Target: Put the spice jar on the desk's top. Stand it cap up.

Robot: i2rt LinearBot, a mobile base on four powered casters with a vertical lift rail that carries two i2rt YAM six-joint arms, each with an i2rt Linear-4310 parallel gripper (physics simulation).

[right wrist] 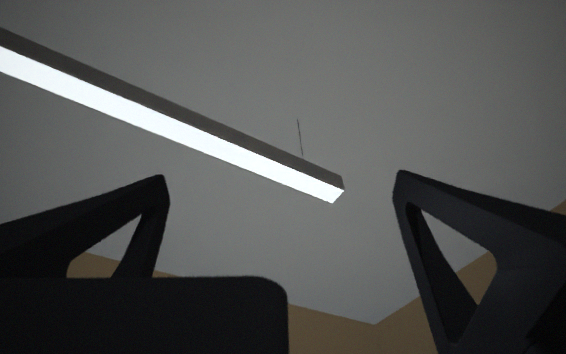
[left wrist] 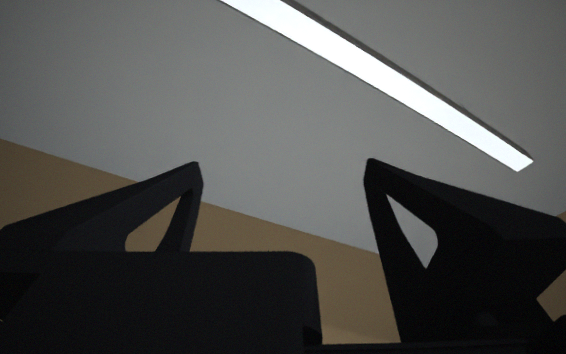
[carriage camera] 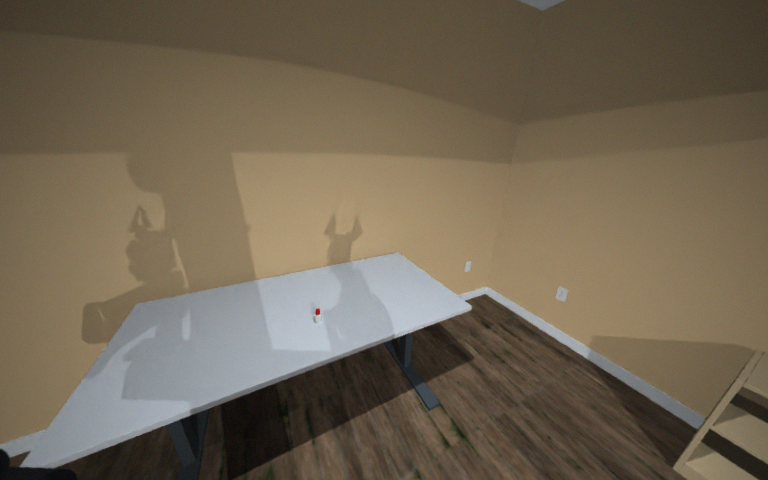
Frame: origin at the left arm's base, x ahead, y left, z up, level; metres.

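Seen in the pictures: left gripper, between the fingertips: [left wrist: 282, 171]; right gripper, between the fingertips: [right wrist: 281, 185].
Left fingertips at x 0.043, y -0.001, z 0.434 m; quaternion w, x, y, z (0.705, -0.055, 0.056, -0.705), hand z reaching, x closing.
A point is followed by its place in that frame.
The spice jar [carriage camera: 317, 315] {x 0.822, y -0.012, z -0.310 m}, small and pale with a red cap, stands upright, cap up, on the white top of the desk [carriage camera: 226, 350] {x 0.641, y 0.299, z -0.348 m} in the carriage view. My left gripper [left wrist: 282, 171] {x 0.043, y -0.001, z 0.434 m} is open and empty in the left wrist view, pointing up at the ceiling, away from the jar. My right gripper [right wrist: 281, 185] {x 0.034, y -0.674, z 0.441 m} is open and empty in the right wrist view, also pointing up at the ceiling. The jar does not show in either wrist view.
The desk's dark legs [carriage camera: 417, 379] stand on the wood floor [carriage camera: 509, 384] {x 1.141, y -1.170, z -1.068 m}. A tan wall runs behind the desk. A light wood shelf unit [carriage camera: 719, 410] {x 0.716, y -1.786, z -0.632 m} stands at the lower right. A dark piece of the robot [carriage camera: 39, 473] {x 0.039, y -0.026, z 0.137 m} shows at the lower left corner. A ceiling lamp [left wrist: 400, 90] {x 0.298, y -0.317, z 1.009 m} [right wrist: 175, 130] {x 0.358, y -0.438, z 1.009 m} hangs overhead.
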